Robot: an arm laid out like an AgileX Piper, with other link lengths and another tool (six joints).
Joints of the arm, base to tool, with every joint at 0 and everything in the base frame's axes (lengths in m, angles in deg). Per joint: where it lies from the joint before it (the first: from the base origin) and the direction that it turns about. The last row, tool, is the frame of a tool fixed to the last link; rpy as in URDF.
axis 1: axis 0 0 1 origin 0 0 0.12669
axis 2: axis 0 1 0 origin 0 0 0
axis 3: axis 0 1 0 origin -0.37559 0 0.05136
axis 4: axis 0.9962 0 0.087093 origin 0.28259 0 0.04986
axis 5: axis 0 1 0 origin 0 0 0
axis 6: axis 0.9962 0 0.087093 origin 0.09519 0 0.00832
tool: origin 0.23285 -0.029 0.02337 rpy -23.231 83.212 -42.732
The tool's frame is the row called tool.
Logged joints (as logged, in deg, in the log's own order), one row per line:
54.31 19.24 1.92 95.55 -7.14 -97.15
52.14 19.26 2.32 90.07 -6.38 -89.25
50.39 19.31 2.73 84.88 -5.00 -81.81
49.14 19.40 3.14 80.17 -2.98 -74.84
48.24 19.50 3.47 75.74 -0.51 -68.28
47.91 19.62 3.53 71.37 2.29 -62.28
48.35 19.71 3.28 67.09 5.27 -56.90
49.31 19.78 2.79 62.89 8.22 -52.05
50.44 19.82 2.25 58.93 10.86 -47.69
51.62 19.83 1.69 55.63 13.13 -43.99
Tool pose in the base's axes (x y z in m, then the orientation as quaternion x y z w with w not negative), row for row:
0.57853 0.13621 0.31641 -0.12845 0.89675 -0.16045 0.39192
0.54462 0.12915 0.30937 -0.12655 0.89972 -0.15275 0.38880
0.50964 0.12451 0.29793 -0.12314 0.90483 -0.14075 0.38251
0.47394 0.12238 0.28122 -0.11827 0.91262 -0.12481 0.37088
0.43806 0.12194 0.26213 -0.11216 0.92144 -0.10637 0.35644
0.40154 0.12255 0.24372 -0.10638 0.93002 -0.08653 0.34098
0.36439 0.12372 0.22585 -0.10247 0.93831 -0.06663 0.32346
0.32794 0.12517 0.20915 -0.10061 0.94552 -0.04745 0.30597
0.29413 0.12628 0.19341 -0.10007 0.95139 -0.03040 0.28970
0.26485 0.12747 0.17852 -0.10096 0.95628 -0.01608 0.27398
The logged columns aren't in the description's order. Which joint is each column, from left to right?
Columns, left to right: axis 5, axis 1, axis 6, axis 2, axis 4, axis 3.
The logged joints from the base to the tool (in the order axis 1, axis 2, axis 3, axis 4, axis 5, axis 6), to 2 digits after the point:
19.24 95.55 -97.15 -7.14 54.31 1.92
19.26 90.07 -89.25 -6.38 52.14 2.32
19.31 84.88 -81.81 -5.00 50.39 2.73
19.40 80.17 -74.84 -2.98 49.14 3.14
19.50 75.74 -68.28 -0.51 48.24 3.47
19.62 71.37 -62.28 2.29 47.91 3.53
19.71 67.09 -56.90 5.27 48.35 3.28
19.78 62.89 -52.05 8.22 49.31 2.79
19.82 58.93 -47.69 10.86 50.44 2.25
19.83 55.63 -43.99 13.13 51.62 1.69

